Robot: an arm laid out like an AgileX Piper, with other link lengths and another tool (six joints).
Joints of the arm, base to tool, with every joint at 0 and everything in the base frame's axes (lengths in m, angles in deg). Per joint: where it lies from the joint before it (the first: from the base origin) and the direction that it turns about. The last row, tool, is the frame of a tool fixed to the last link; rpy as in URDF.
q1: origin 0 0 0.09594 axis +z
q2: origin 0 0 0 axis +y
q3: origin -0.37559 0 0.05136 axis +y
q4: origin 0.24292 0 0.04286 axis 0.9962 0 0.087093
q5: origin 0 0 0 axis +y
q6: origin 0.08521 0 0.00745 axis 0.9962 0 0.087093
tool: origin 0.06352 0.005 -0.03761 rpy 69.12 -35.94 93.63
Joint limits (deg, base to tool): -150..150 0..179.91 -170..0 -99.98..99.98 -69.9..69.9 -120..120
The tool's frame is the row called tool.
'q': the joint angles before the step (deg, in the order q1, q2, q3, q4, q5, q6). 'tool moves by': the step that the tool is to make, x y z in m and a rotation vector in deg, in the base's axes. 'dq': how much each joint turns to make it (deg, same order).
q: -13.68, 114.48, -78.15, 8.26, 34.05, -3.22
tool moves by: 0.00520, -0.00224, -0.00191, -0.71, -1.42, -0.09
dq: 0.00, 0.37, -0.09, -0.25, -1.86, 0.00
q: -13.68, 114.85, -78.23, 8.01, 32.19, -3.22
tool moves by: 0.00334, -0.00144, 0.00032, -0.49, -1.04, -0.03
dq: 0.00, 0.10, -0.15, -0.18, -1.08, -0.01
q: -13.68, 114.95, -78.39, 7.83, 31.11, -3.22
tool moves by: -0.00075, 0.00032, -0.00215, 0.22, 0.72, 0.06
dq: 0.00, 0.28, -0.07, 0.00, 0.55, 0.00
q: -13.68, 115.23, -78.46, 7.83, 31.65, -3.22
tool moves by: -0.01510, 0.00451, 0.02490, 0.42, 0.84, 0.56
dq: 0.00, -3.44, 0.00, -0.11, 4.40, 0.01
